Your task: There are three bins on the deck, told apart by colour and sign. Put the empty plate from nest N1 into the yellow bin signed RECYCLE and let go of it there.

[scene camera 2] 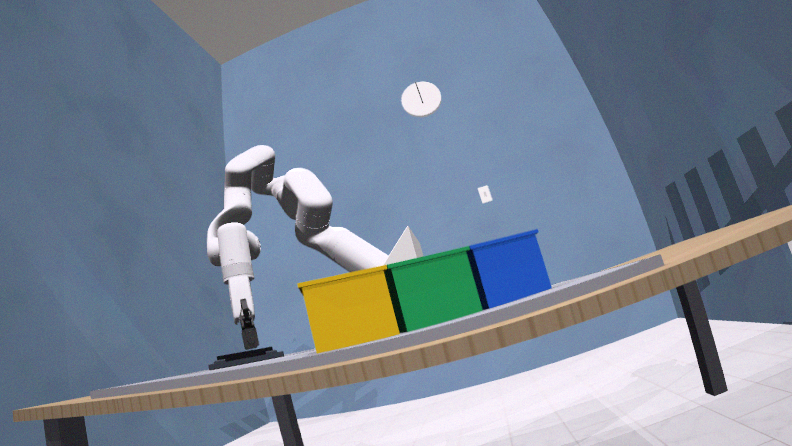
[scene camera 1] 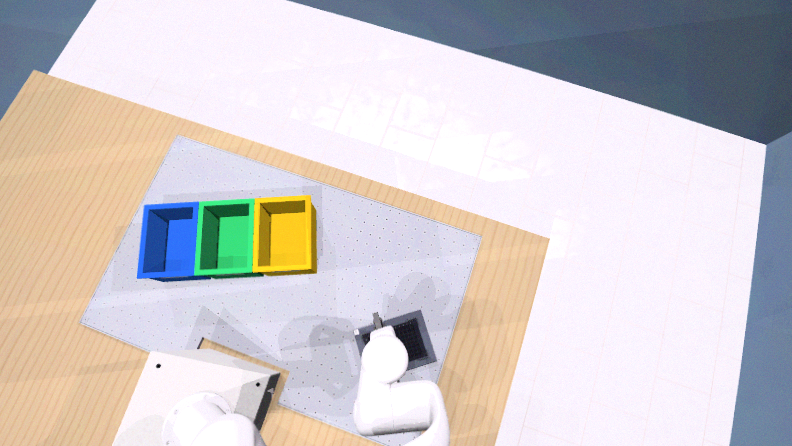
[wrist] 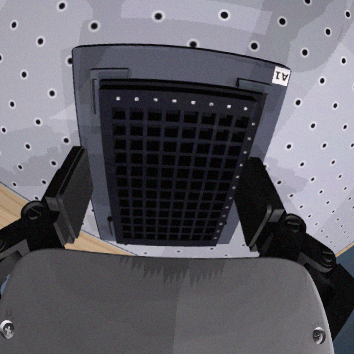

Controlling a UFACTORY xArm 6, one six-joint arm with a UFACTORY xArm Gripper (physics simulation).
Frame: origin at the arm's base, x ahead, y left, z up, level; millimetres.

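Seen in the pictures: gripper, between the fingertips: (scene camera 2: 251, 347) (wrist: 165, 171); arm's base, origin of its link: (scene camera 1: 197, 424).
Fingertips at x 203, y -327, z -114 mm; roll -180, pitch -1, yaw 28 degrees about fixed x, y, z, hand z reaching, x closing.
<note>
Pixels of each thing's top centre, then the offset from my fingertips to it. Level surfaces: height alone.
- empty dark plate, centre of its top: (wrist: 172, 190) (scene camera 2: 244, 351) (scene camera 1: 394, 345) dx +14, dy -14, dz -6 mm
- grey nest, centre of its top: (wrist: 172, 181) (scene camera 2: 245, 355) (scene camera 1: 394, 345) dx +14, dy -14, dz -14 mm
- green bin, centre of its top: (scene camera 2: 416, 266) (scene camera 1: 224, 236) dx +172, dy +405, dz +68 mm
- perforated grey deck, height of its surface: dz -32 mm
The empty dark plate (scene camera 1: 411, 335) (scene camera 2: 224, 356) (wrist: 172, 125), with a grid of black wells, lies in the grey nest (scene camera 1: 431, 352) (scene camera 2: 218, 365) (wrist: 175, 62), whose corner label reads A1. My gripper (scene camera 1: 377, 320) (scene camera 2: 250, 336) (wrist: 165, 171) is open and empty. Its fingers point down just above the nest; in the wrist view they appear on either side of the plate. The arm hides part of the plate in scene camera 1. The yellow bin (scene camera 1: 314, 238) (scene camera 2: 351, 310) stands upright and looks empty. Its sign is not visible.
The green bin (scene camera 1: 201, 238) (scene camera 2: 437, 290) stands beside the yellow one, and the blue bin (scene camera 1: 142, 243) (scene camera 2: 512, 274) stands beyond it. All are on the perforated grey deck (scene camera 1: 376, 238) (scene camera 2: 609, 271) (wrist: 40, 80). The white robot base (scene camera 1: 182, 371) stands at the deck's near edge.
</note>
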